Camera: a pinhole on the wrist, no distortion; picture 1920 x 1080 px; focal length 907.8 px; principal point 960.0 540.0 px. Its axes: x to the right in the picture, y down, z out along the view. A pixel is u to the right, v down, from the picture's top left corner.
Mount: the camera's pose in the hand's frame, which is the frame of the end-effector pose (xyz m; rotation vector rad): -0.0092 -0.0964 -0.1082 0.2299 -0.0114 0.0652
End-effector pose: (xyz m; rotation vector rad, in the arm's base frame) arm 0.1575 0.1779 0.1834 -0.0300 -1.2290 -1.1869
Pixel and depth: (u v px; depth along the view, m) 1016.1 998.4 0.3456
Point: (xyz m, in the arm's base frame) -0.0329 0.3336 0.2909
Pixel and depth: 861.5 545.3 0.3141
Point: -0.0926 0.2476 0.1395
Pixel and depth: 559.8 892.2 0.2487
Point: 0.0208 0.3229 0.1187
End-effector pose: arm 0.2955 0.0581 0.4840 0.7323 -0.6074 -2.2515
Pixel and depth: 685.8 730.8 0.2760
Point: 0.1934 0.2361 0.5774
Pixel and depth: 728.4 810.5 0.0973
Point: 0.2800 0.1432 0.4356
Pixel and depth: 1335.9 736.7 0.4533
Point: -0.0826 0.0722 0.6360
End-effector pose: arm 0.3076 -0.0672 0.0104 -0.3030 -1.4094 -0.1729
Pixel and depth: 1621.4 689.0 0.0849
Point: 0.3065 -0.1640 0.0685
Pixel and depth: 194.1 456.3 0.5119
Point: -0.1961 -0.2507 -0.3435
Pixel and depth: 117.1 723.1 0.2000
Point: 0.1557 -0.1594 -0.1605
